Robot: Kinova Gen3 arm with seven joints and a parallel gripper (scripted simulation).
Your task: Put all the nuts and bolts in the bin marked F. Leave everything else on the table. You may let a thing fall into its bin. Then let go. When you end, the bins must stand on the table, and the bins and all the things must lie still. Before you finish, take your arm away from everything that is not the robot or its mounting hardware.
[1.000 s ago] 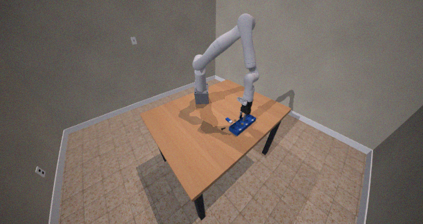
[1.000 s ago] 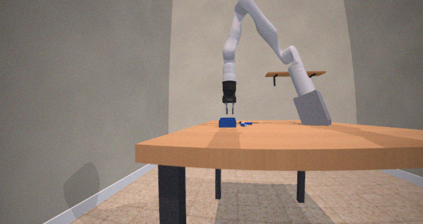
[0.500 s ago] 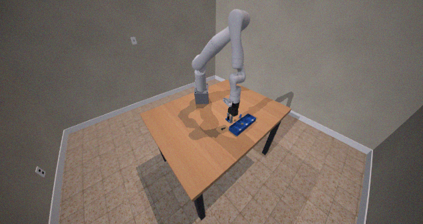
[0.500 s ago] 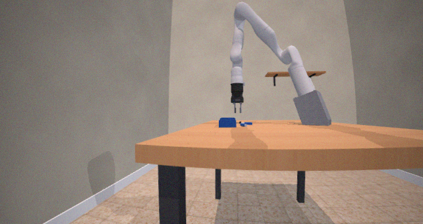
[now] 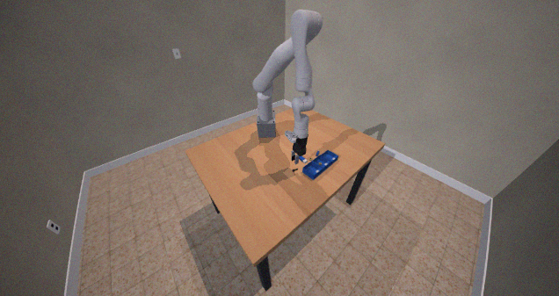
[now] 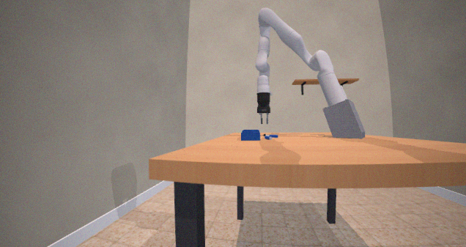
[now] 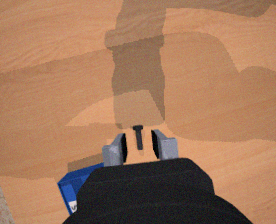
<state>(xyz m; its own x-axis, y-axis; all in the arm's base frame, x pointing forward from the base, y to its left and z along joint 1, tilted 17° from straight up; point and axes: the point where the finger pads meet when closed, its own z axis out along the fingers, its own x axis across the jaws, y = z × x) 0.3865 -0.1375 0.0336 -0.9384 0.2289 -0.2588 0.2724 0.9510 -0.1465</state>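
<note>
Right now the black bolt is 9 cm below my hand. Round my hand: blue two-compartment bin (15 cm to the left, 10 cm ahead, 7 cm below).
</note>
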